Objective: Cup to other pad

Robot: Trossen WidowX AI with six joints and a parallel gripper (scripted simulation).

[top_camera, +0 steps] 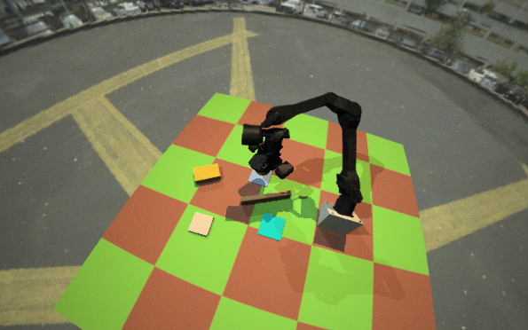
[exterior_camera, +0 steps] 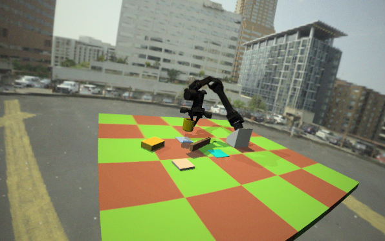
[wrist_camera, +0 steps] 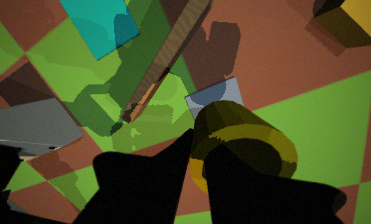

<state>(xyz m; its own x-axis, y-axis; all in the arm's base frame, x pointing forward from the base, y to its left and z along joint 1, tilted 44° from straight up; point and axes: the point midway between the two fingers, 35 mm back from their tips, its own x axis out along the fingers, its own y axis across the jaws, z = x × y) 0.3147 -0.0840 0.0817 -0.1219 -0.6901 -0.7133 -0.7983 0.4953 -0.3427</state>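
My gripper tip is 19 cm to the right of the teal pad, 11 cm above it and 6 cm past it. From my gripper tip the other things lie so: brown bar (9 cm below, 8 cm to the left, 2 cm behind); then light blue pad (11 cm below, 3 cm to the right, 3 cm ahead); then yellow cup (2 cm to the right, 2 cm ahead).
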